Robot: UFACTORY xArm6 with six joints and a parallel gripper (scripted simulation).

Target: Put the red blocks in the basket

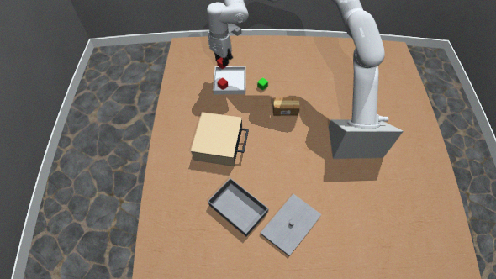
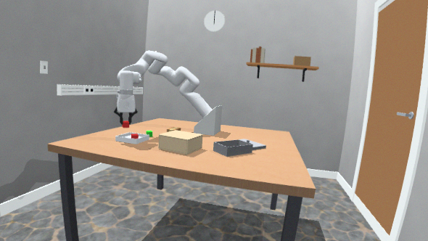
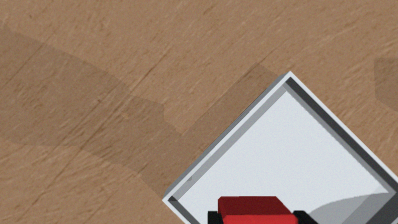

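The white basket is 110 mm below my hand, 30 mm to the left of it and 30 mm behind it. From my hand the other things lie so: metal box 620 mm to the left, 110 mm behind, 90 mm below; flat lid 680 mm to the left, 300 mm behind, 100 mm below; taped cardboard box 280 mm behind, 180 mm to the left, 80 mm below.
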